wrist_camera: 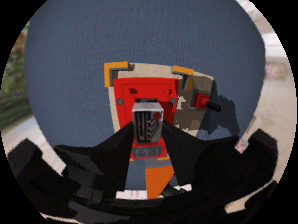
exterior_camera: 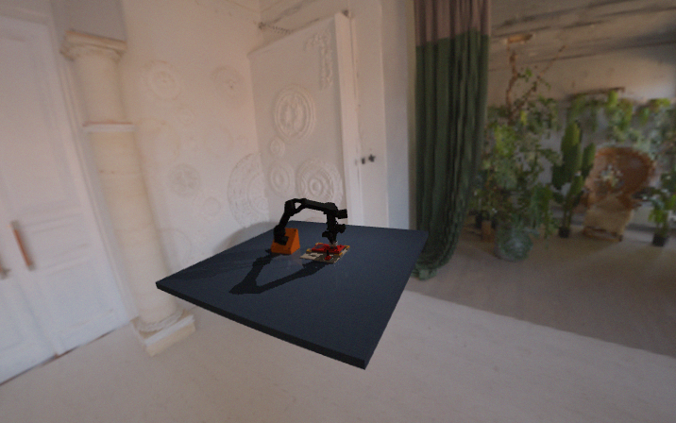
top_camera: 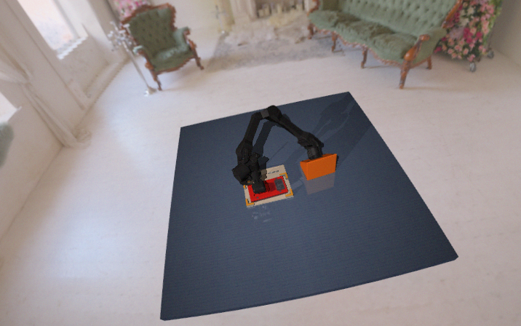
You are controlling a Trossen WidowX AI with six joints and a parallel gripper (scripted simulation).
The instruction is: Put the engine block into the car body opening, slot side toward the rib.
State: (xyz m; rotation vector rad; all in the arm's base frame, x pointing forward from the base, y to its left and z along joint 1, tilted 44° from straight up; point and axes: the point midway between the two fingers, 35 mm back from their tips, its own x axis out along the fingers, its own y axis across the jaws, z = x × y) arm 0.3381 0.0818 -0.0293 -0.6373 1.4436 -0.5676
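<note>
The grey engine block is 1 cm below my gripper tip. Also, from my gripper tip: grey slab (5 cm below, 3 cm to the right, 3 cm behind).
</note>
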